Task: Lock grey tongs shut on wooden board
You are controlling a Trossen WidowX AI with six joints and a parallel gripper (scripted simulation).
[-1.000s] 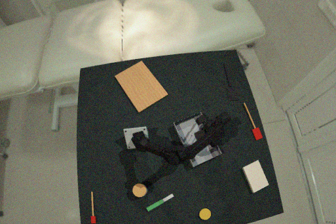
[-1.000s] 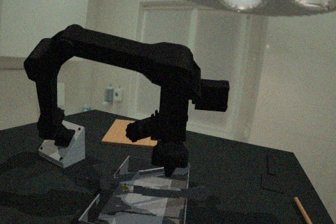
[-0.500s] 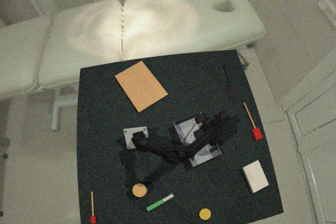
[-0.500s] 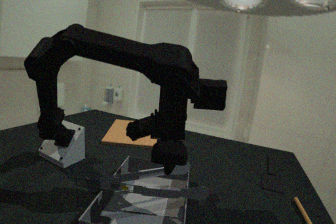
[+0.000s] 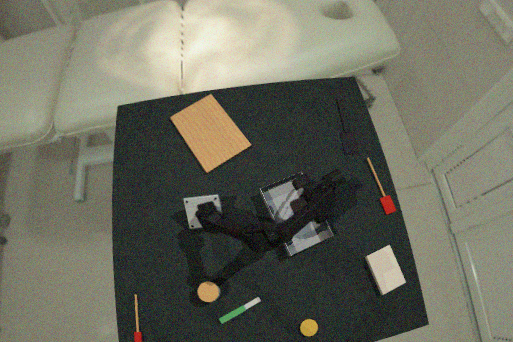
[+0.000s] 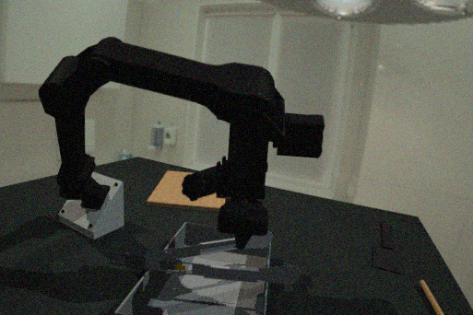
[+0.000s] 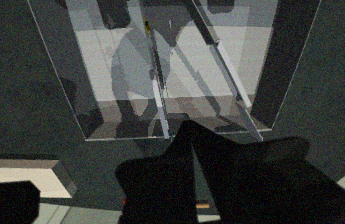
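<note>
Now: the roasting tin 40 mm behind my gripper tip, 10 mm to the right of it and 80 mm below it. The rest, counted from my gripper tip: white block: 260 mm ahead, 350 mm to the right, 90 mm below; then red-headed spatula: 380 mm ahead, 10 mm to the right, 100 mm below; then yellow disc: 120 mm behind, 470 mm to the right, 90 mm below.
</note>
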